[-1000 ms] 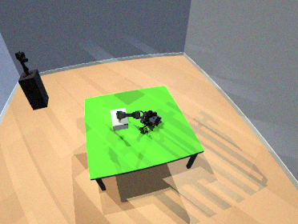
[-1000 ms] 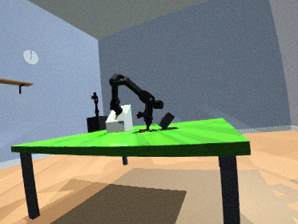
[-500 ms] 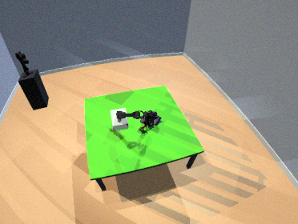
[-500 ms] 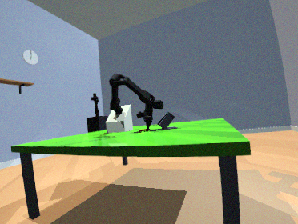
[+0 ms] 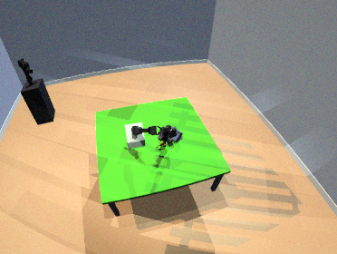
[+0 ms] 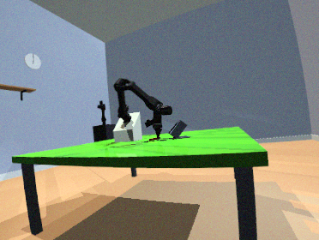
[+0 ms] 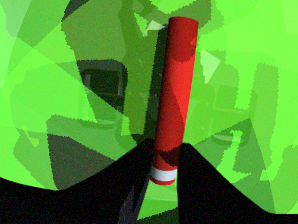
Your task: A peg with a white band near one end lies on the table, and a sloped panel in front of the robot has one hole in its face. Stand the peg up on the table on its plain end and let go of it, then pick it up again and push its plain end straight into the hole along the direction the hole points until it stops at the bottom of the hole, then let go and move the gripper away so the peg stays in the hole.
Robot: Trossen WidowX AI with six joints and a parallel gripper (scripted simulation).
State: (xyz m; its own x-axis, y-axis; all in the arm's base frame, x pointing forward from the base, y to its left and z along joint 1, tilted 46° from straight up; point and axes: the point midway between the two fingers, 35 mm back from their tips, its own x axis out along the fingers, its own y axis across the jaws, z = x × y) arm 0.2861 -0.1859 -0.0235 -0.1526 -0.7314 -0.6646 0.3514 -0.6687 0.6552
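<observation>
The sloped panel is 13 cm ahead of my gripper tip, 5 cm above it and 4 cm to the left of it. The rest, counted from my gripper tip: red peg right at my gripper tip.
</observation>
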